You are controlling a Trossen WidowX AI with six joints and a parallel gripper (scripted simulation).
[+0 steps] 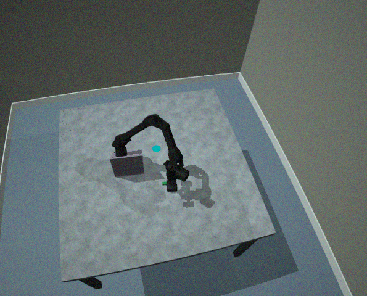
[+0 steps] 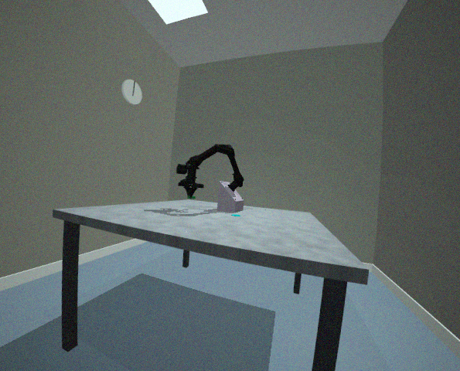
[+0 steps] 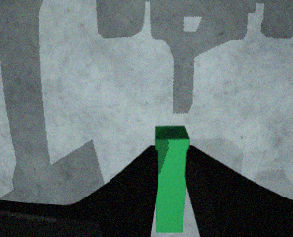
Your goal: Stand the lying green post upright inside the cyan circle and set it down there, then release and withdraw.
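My gripper tip is now 1 cm past the cyan circle, 33 cm to the right of it and 9 cm above it. The rest, counted from my gripper tip: green post: 2 cm behind.
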